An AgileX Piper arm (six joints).
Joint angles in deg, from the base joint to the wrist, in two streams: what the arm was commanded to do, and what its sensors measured. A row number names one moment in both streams.
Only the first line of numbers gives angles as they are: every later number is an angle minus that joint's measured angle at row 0.
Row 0, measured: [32.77 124.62 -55.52 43.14 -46.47 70.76]
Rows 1 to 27, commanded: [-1.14 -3.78 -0.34 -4.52 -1.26 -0.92]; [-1.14 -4.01 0.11 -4.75 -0.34 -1.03]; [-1.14 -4.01 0.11 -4.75 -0.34 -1.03]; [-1.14 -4.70 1.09 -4.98 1.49 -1.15]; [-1.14 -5.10 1.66 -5.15 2.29 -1.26]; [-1.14 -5.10 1.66 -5.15 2.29 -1.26]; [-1.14 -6.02 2.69 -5.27 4.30 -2.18]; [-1.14 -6.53 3.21 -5.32 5.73 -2.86]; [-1.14 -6.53 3.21 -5.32 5.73 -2.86]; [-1.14 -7.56 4.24 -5.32 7.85 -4.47]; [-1.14 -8.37 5.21 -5.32 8.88 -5.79]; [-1.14 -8.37 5.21 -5.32 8.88 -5.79]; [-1.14 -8.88 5.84 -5.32 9.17 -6.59]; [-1.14 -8.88 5.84 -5.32 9.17 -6.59]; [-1.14 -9.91 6.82 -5.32 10.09 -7.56]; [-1.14 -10.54 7.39 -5.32 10.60 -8.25]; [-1.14 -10.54 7.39 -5.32 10.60 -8.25]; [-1.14 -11.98 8.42 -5.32 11.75 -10.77]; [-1.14 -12.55 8.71 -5.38 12.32 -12.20]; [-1.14 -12.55 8.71 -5.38 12.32 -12.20]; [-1.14 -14.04 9.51 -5.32 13.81 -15.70]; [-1.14 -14.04 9.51 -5.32 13.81 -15.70]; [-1.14 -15.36 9.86 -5.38 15.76 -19.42]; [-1.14 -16.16 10.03 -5.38 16.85 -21.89]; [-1.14 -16.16 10.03 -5.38 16.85 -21.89]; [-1.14 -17.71 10.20 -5.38 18.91 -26.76]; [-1.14 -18.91 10.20 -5.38 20.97 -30.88]
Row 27, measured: [-0.97 -16.67 10.14 -4.58 17.82 -23.61]
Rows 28 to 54, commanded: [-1.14 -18.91 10.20 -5.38 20.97 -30.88]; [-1.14 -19.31 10.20 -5.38 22.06 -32.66]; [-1.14 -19.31 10.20 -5.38 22.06 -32.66]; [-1.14 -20.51 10.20 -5.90 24.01 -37.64]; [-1.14 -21.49 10.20 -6.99 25.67 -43.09]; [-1.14 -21.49 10.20 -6.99 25.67 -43.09]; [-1.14 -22.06 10.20 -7.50 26.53 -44.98]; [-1.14 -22.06 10.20 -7.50 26.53 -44.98]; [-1.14 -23.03 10.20 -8.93 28.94 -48.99]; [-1.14 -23.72 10.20 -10.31 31.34 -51.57]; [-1.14 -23.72 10.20 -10.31 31.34 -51.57]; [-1.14 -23.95 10.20 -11.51 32.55 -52.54]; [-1.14 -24.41 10.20 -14.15 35.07 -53.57]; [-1.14 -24.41 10.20 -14.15 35.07 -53.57]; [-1.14 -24.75 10.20 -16.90 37.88 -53.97]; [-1.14 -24.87 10.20 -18.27 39.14 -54.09]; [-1.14 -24.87 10.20 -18.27 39.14 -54.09]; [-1.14 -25.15 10.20 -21.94 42.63 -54.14]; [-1.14 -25.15 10.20 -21.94 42.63 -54.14]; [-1.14 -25.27 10.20 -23.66 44.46 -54.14]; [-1.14 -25.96 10.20 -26.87 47.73 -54.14]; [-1.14 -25.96 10.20 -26.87 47.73 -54.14]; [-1.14 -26.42 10.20 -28.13 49.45 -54.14]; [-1.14 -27.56 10.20 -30.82 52.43 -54.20]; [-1.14 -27.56 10.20 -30.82 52.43 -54.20]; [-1.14 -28.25 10.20 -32.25 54.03 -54.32]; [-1.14 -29.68 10.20 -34.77 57.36 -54.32]
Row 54, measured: [-0.97 -27.50 10.20 -30.65 52.72 -53.06]
